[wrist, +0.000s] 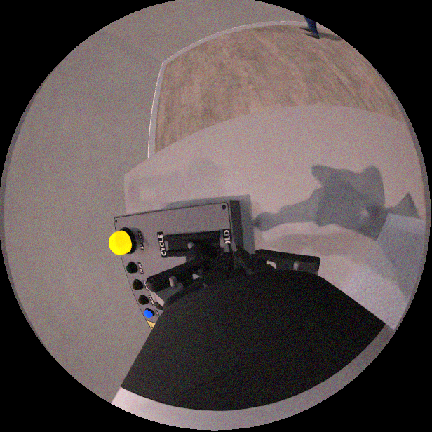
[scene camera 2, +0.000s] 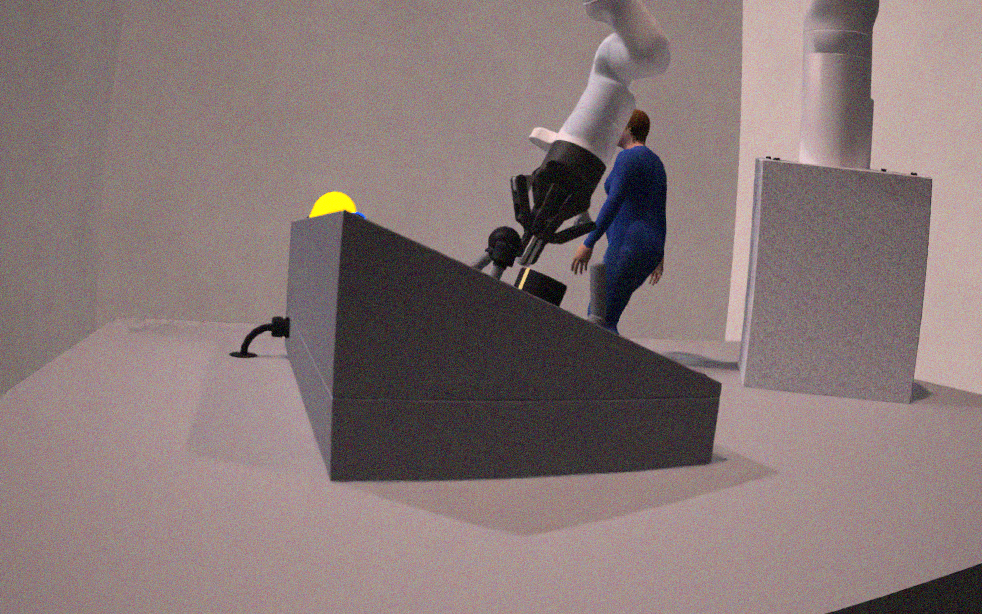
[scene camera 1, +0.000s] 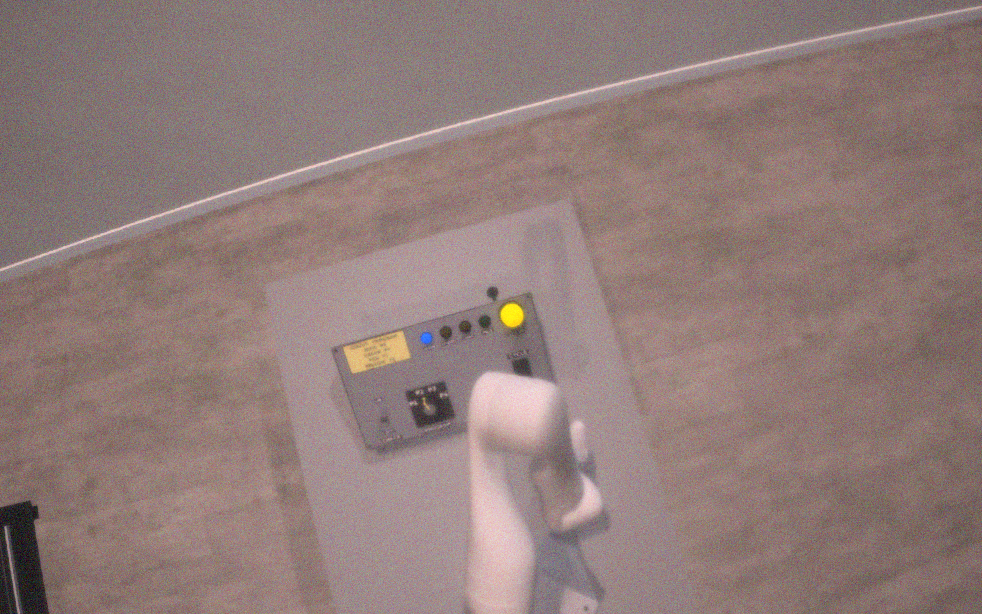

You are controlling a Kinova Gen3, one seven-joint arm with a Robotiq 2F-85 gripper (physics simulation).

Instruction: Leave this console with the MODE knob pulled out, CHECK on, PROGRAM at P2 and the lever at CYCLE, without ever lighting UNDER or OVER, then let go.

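Observation:
The grey sloped console carries a yellow knob at its top corner. Beside the knob is a row of lamps; the blue lamp is lit and the three others are dark. The lever's black ball stands in the slot between the CYCLE label and the HOLD end. My gripper is shut and empty, with its fingertips right against the ball on the HOLD side. The rotary selector sits lower on the panel. In scene camera 1 my arm hides the gripper.
A person in blue walks behind the console. A grey block bearing the arm's base stands to the right. A black cable leaves the console's back. A yellow label is on the panel's left. The console stands on a grey mat.

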